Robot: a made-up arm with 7 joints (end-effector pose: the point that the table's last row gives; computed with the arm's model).
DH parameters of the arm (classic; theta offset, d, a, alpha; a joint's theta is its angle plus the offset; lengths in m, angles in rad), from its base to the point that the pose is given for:
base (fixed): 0 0.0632 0 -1.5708
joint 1: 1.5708 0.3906 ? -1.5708
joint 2: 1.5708 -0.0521 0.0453 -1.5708
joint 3: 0 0.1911 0.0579 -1.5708
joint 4: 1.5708 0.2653 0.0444 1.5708
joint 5: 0 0.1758 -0.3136 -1.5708
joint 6: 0 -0.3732 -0.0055 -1.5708
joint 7: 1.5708 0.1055 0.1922 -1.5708
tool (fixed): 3.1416 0.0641 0 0
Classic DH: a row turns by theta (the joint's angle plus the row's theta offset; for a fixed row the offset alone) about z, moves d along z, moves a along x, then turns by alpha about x.
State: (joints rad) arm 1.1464 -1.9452 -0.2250 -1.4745 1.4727 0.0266 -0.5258
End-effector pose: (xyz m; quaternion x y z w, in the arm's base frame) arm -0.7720 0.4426 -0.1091 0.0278 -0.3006 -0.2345 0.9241
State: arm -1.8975 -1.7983 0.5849 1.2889 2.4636 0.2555 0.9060
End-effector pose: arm -0.5005 0.3793 -0.1653 -0.8815 0.0698 -0.4268 0.1894
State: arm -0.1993 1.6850 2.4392 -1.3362 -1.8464 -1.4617 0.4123
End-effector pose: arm -0.5752 0.6830 -0.2868 0.6827 0.1798 -0.0866 0.7029
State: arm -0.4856 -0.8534 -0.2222 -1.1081 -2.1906 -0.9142 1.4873
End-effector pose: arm 0.7554 0.1227 0.2838 0.3244 -0.9360 -0.0160 0.1360
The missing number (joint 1, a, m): 0.0848
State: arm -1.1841 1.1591 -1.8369 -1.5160 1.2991 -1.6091 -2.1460
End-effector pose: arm -0.1684 0.9221 -0.1944 -0.7818 0.5208 0.2226 0.2606
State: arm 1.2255 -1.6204 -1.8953 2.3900 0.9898 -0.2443 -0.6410
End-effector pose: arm 0.1201 -0.0299 -0.3042 0.6534 0.1369 0.6726 0.3191
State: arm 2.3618 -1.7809 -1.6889 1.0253 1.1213 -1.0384 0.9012
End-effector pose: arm -0.1858 0.2884 -0.1772 0.4539 -0.2627 0.5689 0.6335
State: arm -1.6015 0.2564 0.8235 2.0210 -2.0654 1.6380 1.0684
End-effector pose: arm 0.4107 0.8718 0.6836 0.0594 0.9854 0.1291 0.0937
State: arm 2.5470 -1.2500 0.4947 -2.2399 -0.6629 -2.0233 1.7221
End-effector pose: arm -0.0212 0.3577 -0.0632 0.9159 0.0053 -0.3367 0.2183
